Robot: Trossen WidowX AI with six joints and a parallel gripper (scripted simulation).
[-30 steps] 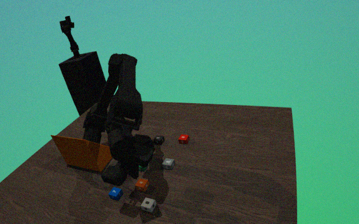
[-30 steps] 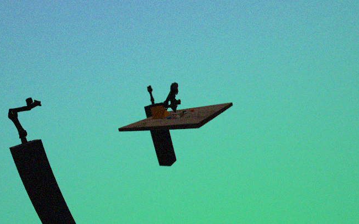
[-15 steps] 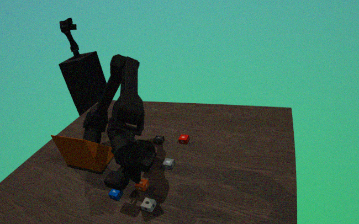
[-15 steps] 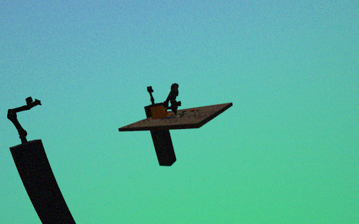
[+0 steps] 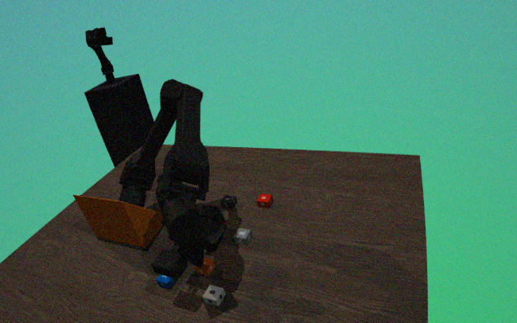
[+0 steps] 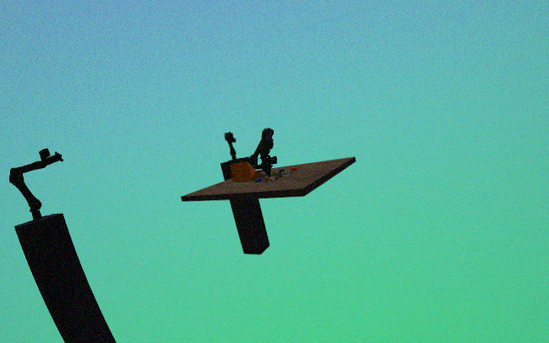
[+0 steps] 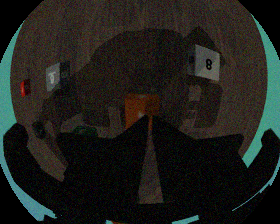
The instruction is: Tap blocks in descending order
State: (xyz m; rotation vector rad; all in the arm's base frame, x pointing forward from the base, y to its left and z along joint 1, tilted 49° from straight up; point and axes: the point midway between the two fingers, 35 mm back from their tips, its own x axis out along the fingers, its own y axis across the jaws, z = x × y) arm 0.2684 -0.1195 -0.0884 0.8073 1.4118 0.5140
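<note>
The orange block lies 1 cm to the left of my gripper tip, 1 cm below it and 1 cm ahead of it. Also, from my gripper tip: green block: 9 cm to the left, 3 cm behind, 1 cm below; then blue block: 7 cm behind, 4 cm to the right, 1 cm below; then white block: 6 cm to the right, 5 cm ahead, 1 cm below.
</note>
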